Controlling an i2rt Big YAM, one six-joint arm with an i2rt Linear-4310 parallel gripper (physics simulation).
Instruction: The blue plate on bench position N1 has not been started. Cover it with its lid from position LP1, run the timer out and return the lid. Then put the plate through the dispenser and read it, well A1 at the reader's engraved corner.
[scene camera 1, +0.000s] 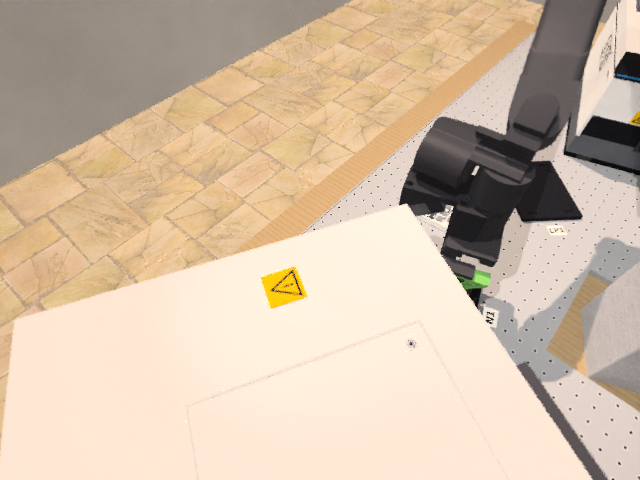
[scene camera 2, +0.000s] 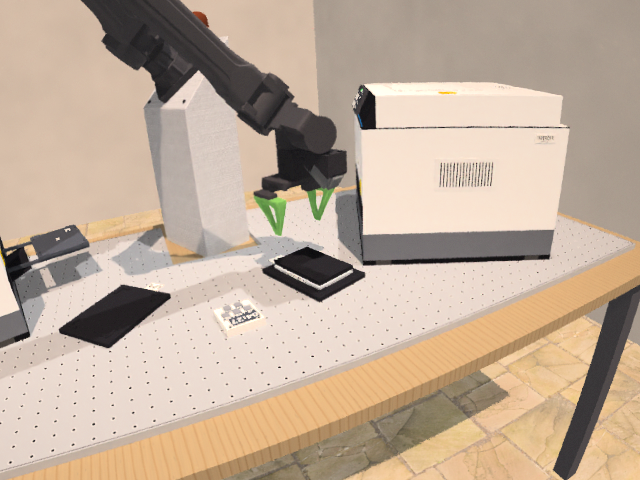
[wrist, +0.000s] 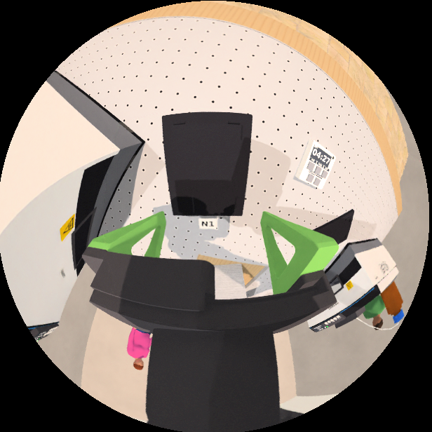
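Note:
On the black nest by the N1 label, a low stack shows a pale edge and a black top; no blue shows. It shows as a dark block in the wrist view, where its layers are hard to tell apart. My gripper is open and empty, its green fingers above and toward the pedestal side of the stack. The LP1 pad is a flat black slab; no separate lid can be made out on it. The timer reads 04:27.
The big white reader stands close beside N1. The dispenser is past LP1, with its dark carriage sticking out. The grey pedestal rises behind the bench. The arm hides part of scene camera 1's view.

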